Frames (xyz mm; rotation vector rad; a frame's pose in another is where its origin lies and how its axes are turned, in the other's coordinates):
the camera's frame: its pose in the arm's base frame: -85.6 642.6 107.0 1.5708 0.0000 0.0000
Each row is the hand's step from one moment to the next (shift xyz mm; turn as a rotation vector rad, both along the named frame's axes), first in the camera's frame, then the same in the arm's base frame.
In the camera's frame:
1: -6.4 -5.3 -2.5 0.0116 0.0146 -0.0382
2: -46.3 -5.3 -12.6 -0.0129 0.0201 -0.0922
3: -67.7 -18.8 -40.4 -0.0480 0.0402 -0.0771
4: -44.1 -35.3 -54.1 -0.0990 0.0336 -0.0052
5: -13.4 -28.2 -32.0 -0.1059 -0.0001 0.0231
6: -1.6 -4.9 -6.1 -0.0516 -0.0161 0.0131
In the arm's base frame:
1: -6.4 2.5 -5.3 0.0116 0.0382 0.0146
2: -46.3 12.6 -5.3 -0.0129 0.0922 0.0201
3: -67.7 40.4 -18.8 -0.0480 0.0771 0.0402
4: -44.1 54.1 -35.3 -0.0990 0.0052 0.0336
5: -13.4 32.0 -28.2 -0.1059 -0.0231 -0.0001
6: -1.6 6.1 -4.9 -0.0516 -0.0131 -0.0161

